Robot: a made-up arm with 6 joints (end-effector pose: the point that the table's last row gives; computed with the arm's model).
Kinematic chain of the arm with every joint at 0, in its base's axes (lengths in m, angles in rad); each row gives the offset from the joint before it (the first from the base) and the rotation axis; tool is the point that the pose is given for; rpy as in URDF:
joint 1: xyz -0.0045 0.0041 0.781 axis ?
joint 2: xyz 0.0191 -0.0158 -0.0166 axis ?
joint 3: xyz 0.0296 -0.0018 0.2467 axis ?
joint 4: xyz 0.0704 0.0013 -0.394 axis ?
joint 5: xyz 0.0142 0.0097 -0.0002 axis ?
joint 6: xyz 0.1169 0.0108 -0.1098 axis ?
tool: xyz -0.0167 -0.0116 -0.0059 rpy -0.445 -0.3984 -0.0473
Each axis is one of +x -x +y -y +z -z.
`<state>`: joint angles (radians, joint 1 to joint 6).
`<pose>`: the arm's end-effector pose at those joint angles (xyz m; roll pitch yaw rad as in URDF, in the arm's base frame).
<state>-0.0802 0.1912 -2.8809 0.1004 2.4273 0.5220</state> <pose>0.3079 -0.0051 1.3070 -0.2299 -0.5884 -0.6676</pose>
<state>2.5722 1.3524 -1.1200 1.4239 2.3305 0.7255</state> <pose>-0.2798 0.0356 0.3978 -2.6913 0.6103 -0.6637</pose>
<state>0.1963 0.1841 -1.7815 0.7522 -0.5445 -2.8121</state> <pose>0.5203 -0.0217 1.2402 -2.2952 0.4636 1.6280</pose>
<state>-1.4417 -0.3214 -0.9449 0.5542 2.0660 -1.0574</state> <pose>0.1033 -0.3621 0.8252 0.5805 -0.2997 -0.7537</pose>
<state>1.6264 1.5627 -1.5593 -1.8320 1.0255 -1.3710</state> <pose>0.0127 0.3435 0.1755 0.5331 -0.0118 -1.7192</pose>
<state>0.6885 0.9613 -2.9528 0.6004 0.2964 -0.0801</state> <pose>0.5467 0.3881 1.2259 1.9127 -0.8079 -1.5634</pose>
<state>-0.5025 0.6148 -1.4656 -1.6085 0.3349 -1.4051</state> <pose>0.5922 -0.2344 0.6383 -0.3543 0.5078 2.3161</pose>
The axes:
joint 1: +z
joint 2: +y
joint 3: +y
joint 4: -z
joint 5: +y
joint 6: -z

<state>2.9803 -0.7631 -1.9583 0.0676 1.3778 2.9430</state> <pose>-0.1006 -0.0044 1.4602 -0.2424 0.9346 0.0983</pose>
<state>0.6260 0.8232 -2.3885 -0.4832 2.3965 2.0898</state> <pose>0.5162 0.3197 0.8279 -1.3044 -1.1590 -1.0577</pose>
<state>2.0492 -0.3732 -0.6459 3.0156 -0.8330 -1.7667</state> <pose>-0.0625 0.2165 0.7101 -0.2559 -0.5253 0.6185</pose>
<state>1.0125 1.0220 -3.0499 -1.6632 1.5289 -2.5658</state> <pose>0.4628 0.5381 1.1567 0.6425 1.0109 -2.7410</pose>
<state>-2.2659 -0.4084 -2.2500 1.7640 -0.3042 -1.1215</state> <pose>-0.2242 0.0166 1.4359 2.1403 0.1019 1.3482</pose>
